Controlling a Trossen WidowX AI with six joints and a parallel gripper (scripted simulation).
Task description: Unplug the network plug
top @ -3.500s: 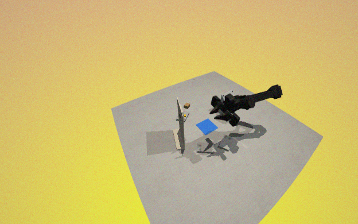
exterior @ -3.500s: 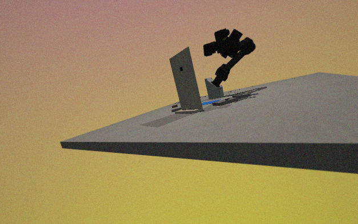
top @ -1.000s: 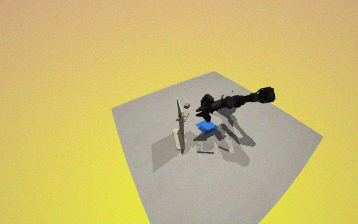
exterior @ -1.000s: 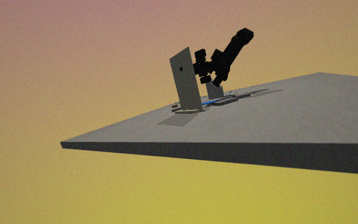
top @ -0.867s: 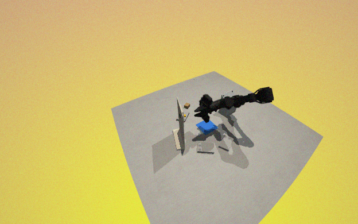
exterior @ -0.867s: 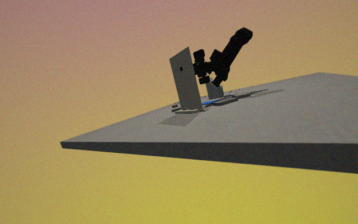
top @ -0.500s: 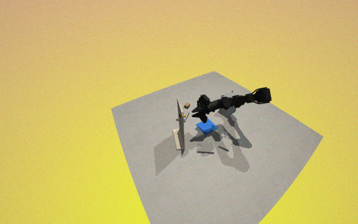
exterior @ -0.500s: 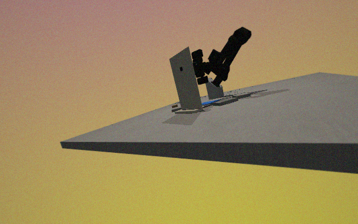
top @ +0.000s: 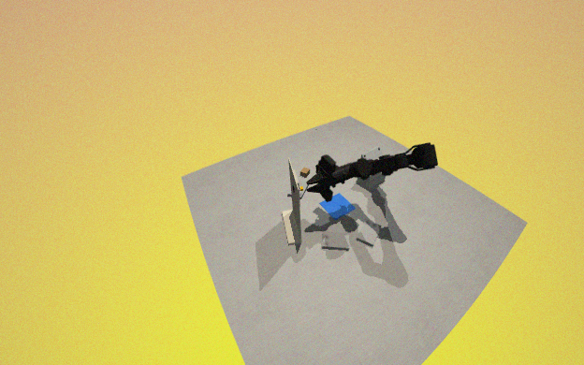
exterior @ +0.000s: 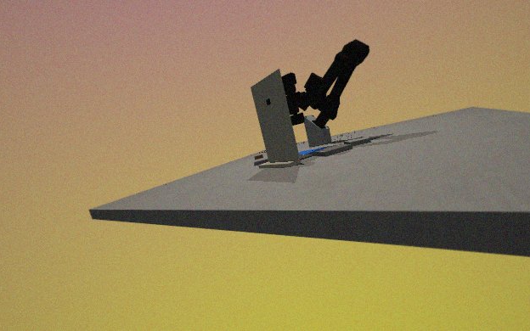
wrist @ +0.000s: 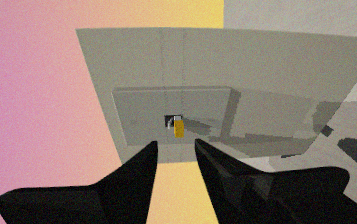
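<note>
Right now the grey plug is 3 cm ahead of my gripper tip and 1 cm to the right of it. From my gripper tip the other things lie so: grey panel 8 cm below, 5 cm ahead, 2 cm to the right.
</note>
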